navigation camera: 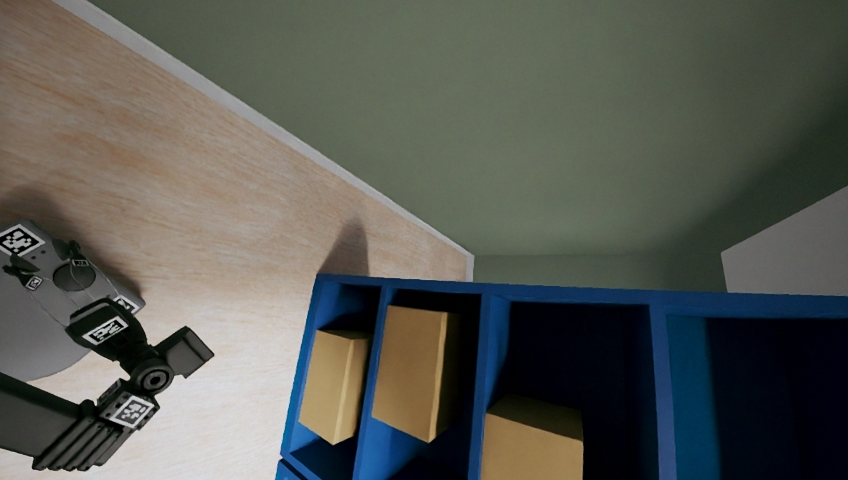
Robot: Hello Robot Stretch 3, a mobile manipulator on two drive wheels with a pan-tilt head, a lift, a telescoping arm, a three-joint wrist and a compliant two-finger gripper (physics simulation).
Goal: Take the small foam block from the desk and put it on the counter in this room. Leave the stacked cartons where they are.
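My gripper is at the left of the view, folded back over the grey robot base. Its two fingertips stand apart, with the base's surface showing between them, and I see nothing held. The wrist is below and to the right of it in the picture. The small foam block, the desk and the counter do not show in this view. No stack of cartons that I can make out shows here.
A blue shelf unit fills the lower right, with tan boxes in separate compartments. A green wall with a pale skirting board borders the wooden floor. A pale grey surface shows at the right edge.
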